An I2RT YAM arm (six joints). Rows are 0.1 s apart.
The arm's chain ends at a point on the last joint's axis. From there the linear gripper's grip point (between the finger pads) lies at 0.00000 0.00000 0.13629 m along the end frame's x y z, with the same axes.
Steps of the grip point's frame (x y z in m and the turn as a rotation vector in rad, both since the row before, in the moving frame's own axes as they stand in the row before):
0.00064 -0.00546 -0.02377 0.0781 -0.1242 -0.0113
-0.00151 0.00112 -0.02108 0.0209 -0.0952 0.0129
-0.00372 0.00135 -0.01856 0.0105 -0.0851 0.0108
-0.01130 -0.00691 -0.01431 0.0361 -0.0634 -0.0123
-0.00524 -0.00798 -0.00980 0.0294 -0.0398 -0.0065
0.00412 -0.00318 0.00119 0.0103 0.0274 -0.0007
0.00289 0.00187 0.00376 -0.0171 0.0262 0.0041
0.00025 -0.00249 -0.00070 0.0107 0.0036 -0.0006
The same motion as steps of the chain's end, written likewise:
0.01757 0.00505 -0.02231 0.0781 -0.1242 -0.0113
0.01143 0.00405 -0.02043 0.0209 -0.0952 0.0129
0.00786 0.00284 -0.01806 0.0105 -0.0851 0.0108
-0.00264 -0.00205 -0.01395 0.0361 -0.0634 -0.0123
0.00020 -0.00399 -0.00963 0.0294 -0.0398 -0.0065
0.00039 -0.00178 0.00125 0.0103 0.0274 -0.0007
-0.00068 -0.00047 0.00383 -0.0171 0.0262 0.0041
-0.00024 -0.00103 -0.00069 0.0107 0.0036 -0.0006

